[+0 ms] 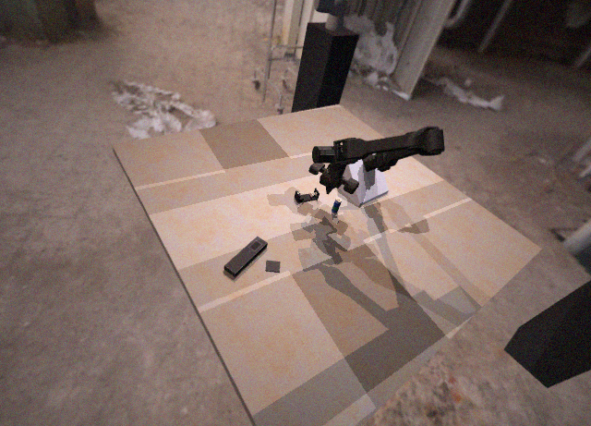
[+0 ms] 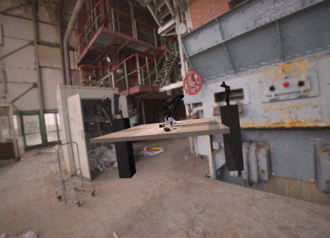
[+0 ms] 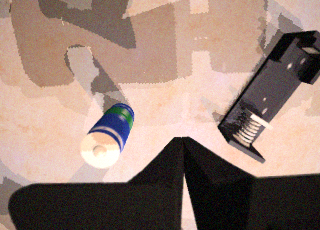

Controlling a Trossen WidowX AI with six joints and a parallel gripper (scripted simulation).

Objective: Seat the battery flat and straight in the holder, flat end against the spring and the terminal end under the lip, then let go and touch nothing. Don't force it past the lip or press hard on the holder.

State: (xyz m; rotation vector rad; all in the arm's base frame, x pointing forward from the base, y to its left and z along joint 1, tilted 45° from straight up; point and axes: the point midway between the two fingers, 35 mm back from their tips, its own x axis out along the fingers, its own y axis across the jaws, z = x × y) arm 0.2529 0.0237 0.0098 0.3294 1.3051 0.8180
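Now: gripper tip 40 mm to the right of the battery, 40 mm above it and 20 mm past it. From my gripper tip the other things lie so: dark square piece (350 mm ahead, 130 mm to the left, 70 mm below).
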